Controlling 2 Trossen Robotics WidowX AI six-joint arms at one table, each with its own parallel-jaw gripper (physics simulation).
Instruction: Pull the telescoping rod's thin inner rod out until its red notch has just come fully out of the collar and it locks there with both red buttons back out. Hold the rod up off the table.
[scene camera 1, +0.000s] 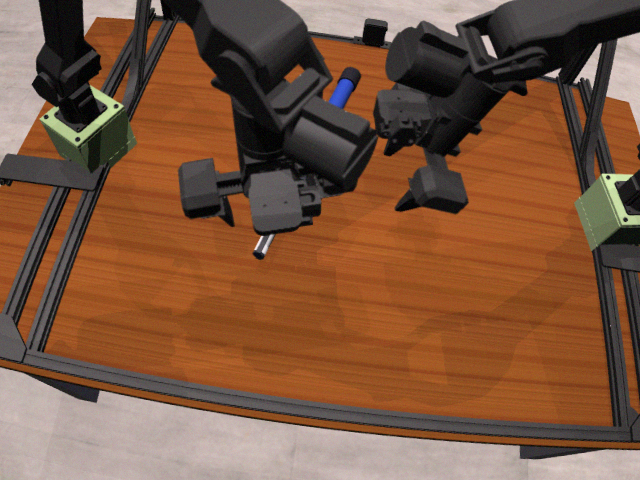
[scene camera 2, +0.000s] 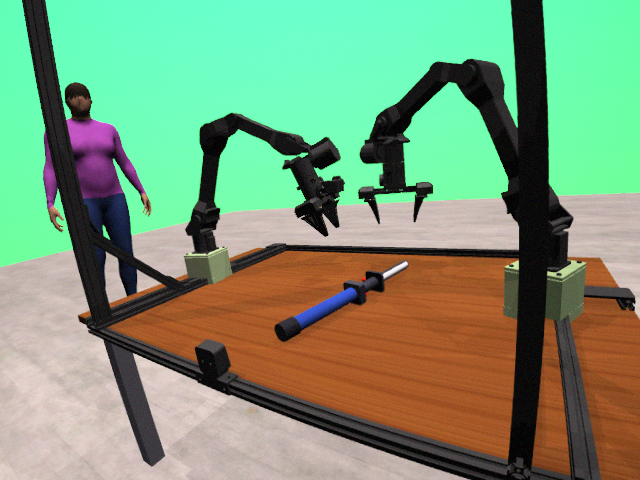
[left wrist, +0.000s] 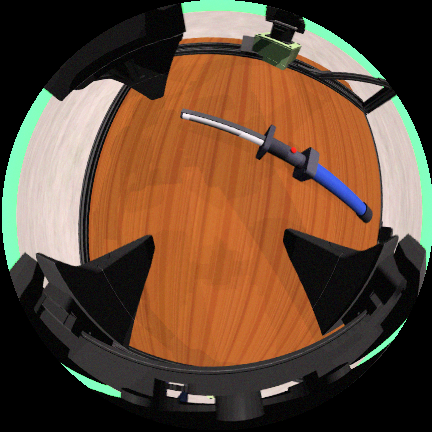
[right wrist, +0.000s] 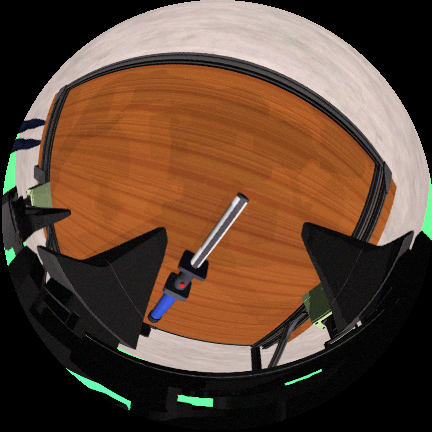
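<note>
The telescoping rod lies on the table, its blue tube (scene camera 1: 341, 95) (scene camera 2: 328, 310) (left wrist: 340, 189) (right wrist: 164, 306) joined to a dark collar with two square flanges. A red button (left wrist: 293, 150) (right wrist: 182, 285) shows on the collar. The thin silver inner rod (scene camera 1: 265, 243) (scene camera 2: 395, 270) (left wrist: 220, 126) (right wrist: 220, 231) sticks out of the collar; no red notch shows on it. My left gripper (scene camera 1: 392, 181) (scene camera 2: 331, 230) (left wrist: 219, 239) is open and empty, tilted above the table beside the rod. My right gripper (scene camera 2: 397, 222) (right wrist: 236, 232) is open and empty, pointing down high above the inner rod; in scene camera 1 it hides the collar.
The two grippers hang near each other above the table (scene camera 1: 361, 320) (scene camera 2: 413, 351). A black frame rail (scene camera 1: 320, 408) runs along the table edge. A small black box (scene camera 1: 374, 32) (scene camera 2: 212, 357) stands on the edge near the blue end. A person (scene camera 2: 95, 160) stands behind the left arm's base.
</note>
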